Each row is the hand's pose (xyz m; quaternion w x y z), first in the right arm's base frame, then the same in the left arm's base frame.
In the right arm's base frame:
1: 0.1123 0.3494 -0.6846 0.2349 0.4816 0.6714 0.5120
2: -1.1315 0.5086 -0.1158 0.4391 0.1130 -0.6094 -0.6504
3: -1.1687 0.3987 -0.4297 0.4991 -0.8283 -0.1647 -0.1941
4: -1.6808 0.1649 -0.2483 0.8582 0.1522 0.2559 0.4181
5: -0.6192 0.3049 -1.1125 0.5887 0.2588 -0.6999 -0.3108
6: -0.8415 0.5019 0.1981 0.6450 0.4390 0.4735 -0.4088
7: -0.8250 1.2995 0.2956 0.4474 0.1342 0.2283 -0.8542
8: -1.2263 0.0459 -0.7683 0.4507 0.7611 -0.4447 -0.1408
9: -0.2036 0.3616 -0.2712 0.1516 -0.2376 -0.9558 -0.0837
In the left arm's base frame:
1: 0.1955 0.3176 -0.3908 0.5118 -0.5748 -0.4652 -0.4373
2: 0.3241 -0.7504 0.4687 0.7138 0.0448 0.1205 -0.6884
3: 0.0017 -0.7156 0.3860 0.8354 -0.4265 0.0705 0.3393
4: -0.0502 -1.2953 0.4912 0.3059 0.6528 0.4860 0.4939
5: -0.4569 -0.0890 -0.0313 0.7334 0.4117 0.0193 -0.5405
6: 0.7110 -0.6582 0.3122 0.0839 0.2705 0.9418 -0.1810
7: 0.9561 -0.2562 0.9635 0.3022 -0.2163 0.7987 -0.4733
8: -0.3961 -0.8166 0.1138 0.2469 0.7389 0.1497 -0.6088
9: 0.4705 -0.0730 -0.1843 0.7387 0.0506 -0.5925 -0.3173

